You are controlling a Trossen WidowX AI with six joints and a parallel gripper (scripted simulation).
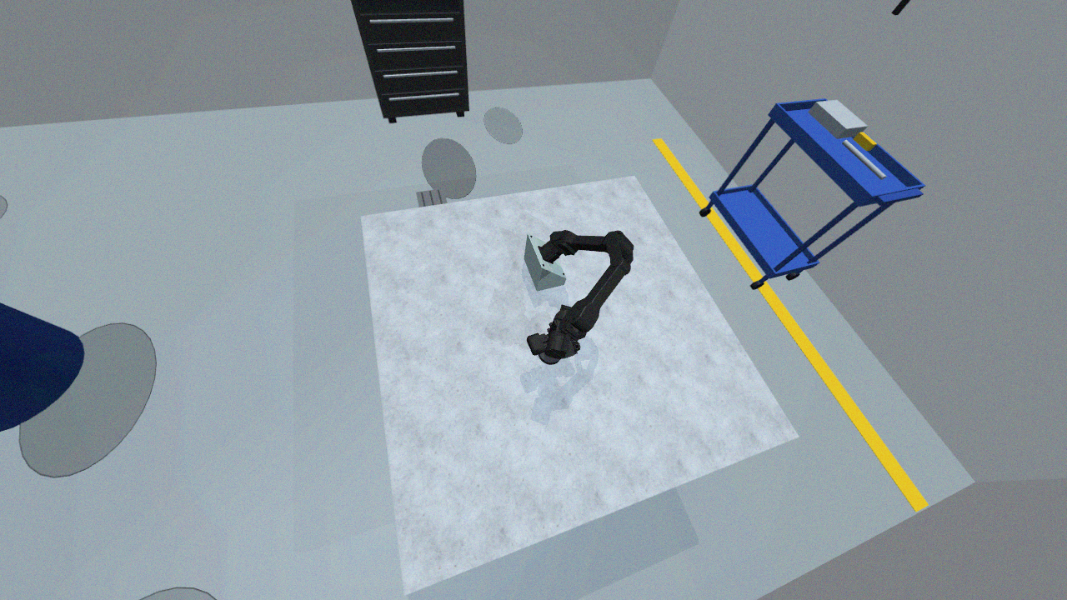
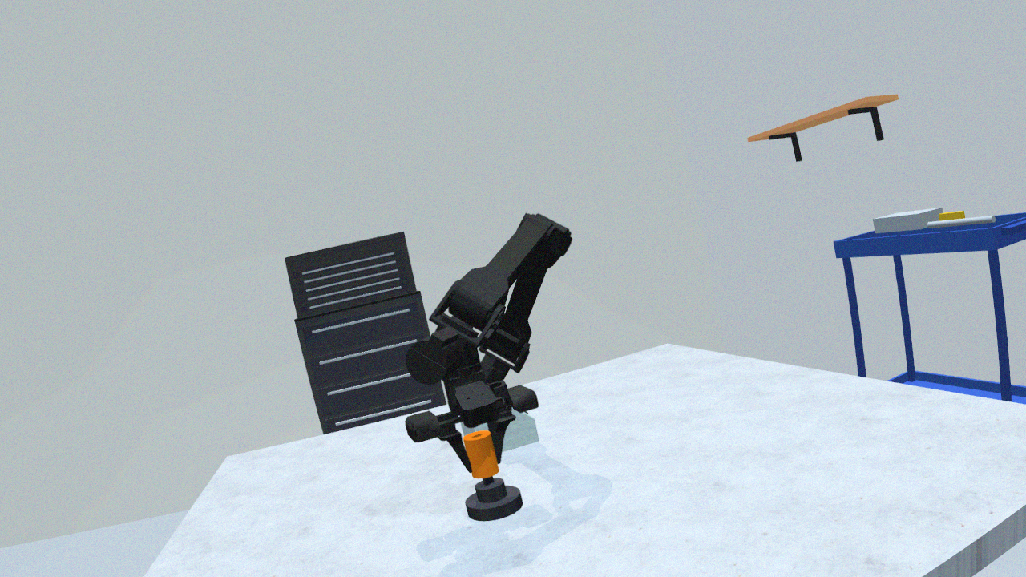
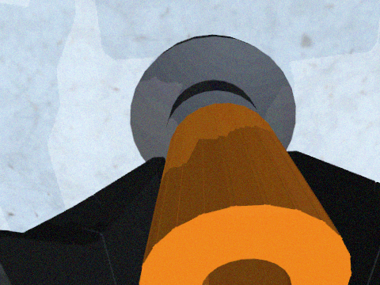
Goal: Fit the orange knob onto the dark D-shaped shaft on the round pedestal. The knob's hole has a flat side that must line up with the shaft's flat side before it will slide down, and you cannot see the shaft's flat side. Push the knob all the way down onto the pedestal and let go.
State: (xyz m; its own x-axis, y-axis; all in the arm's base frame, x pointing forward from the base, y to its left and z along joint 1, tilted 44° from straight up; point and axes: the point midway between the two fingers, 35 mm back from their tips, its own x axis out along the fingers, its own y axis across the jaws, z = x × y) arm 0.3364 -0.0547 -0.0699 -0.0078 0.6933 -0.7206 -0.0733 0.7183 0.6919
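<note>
Right now my gripper tip is 40 mm above the dark round pedestal. From my gripper tip the other things lie so: orange knob 20 mm above.
</note>
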